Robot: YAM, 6 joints.
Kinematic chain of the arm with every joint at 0, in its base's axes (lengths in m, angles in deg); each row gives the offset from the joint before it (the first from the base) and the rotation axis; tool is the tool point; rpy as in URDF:
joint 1: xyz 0 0 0.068 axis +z
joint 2: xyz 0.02 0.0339 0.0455 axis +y
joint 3: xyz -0.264 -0.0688 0 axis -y
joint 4: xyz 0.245 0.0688 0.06 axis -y
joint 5: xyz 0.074 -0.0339 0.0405 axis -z
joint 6: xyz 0.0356 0 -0.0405 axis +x
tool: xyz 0 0 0 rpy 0 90 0
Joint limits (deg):
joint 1: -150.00..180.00
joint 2: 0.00..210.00
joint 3: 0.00..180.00
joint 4: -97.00..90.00
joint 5: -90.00..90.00
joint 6: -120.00..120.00
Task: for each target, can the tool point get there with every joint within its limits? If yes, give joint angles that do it. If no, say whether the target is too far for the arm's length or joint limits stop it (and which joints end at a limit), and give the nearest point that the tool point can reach.
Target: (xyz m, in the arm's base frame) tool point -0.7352 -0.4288 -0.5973
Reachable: no: too far | nearest point -0.4402 -0.2567 -0.2692 | short by 0.474 m
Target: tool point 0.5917 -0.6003 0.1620
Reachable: no: too far | nearest point 0.4526 -0.4592 0.1503 | short by 0.198 m
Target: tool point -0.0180 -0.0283 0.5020
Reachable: yes | joints 128.16 25.94 63.39 20.29 -62.73 94.72
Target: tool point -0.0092 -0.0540 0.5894
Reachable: yes | joints 119.05 43.40 105.43 -25.33 -74.19 86.86
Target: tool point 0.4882 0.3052 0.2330
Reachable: yes | joints 31.16 146.13 140.86 -31.42 -13.96 -45.58
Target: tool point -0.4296 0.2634 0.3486
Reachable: yes | joints 152.16 143.22 163.36 -65.87 65.25 -59.81
